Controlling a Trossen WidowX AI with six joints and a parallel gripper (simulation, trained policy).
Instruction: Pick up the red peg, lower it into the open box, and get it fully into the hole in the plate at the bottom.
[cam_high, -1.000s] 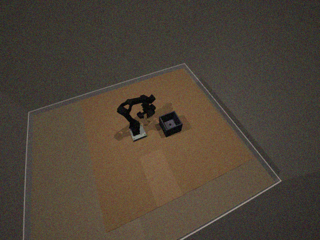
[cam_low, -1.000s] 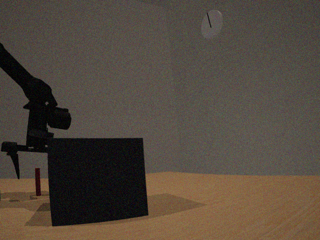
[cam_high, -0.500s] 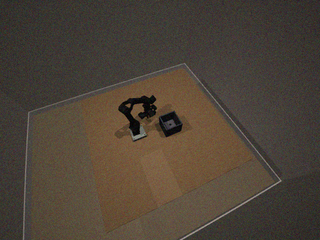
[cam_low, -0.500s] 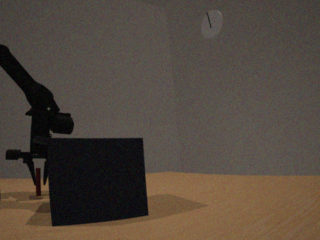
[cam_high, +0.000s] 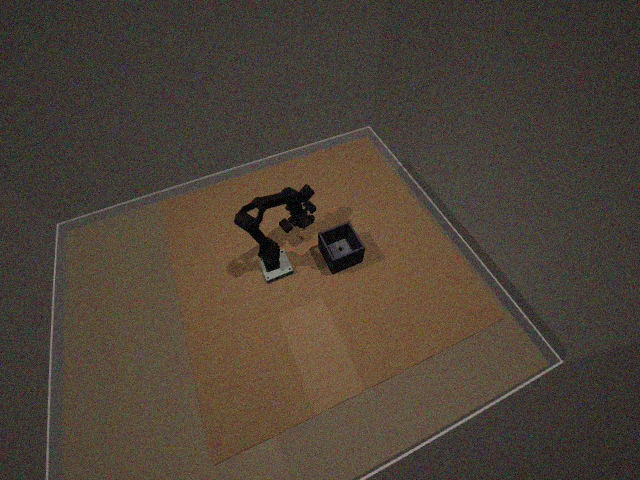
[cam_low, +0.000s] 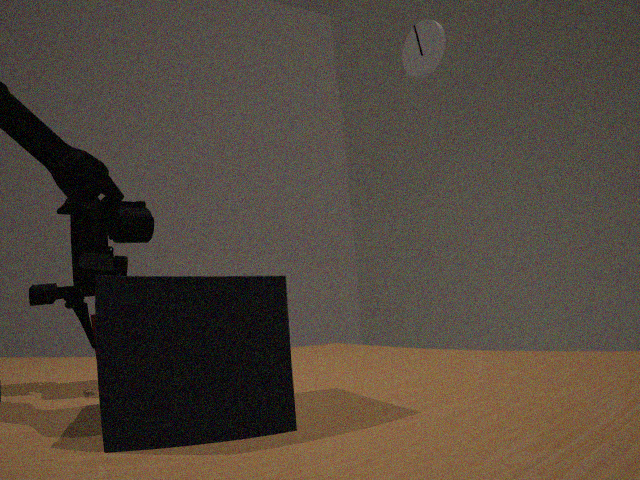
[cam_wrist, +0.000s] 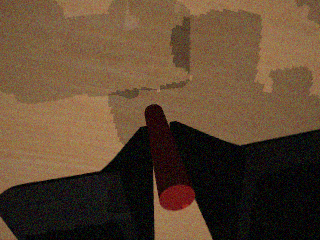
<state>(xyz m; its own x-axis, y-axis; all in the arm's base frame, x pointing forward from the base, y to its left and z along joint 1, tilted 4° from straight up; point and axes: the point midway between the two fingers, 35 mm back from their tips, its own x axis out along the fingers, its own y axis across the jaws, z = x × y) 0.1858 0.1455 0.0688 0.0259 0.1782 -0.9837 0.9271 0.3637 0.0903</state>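
The grey plate lies 14 cm ahead of my gripper tip, 20 cm to the right of it and 2 cm below it. The rest, counted from my gripper tip: red peg 1 cm above.
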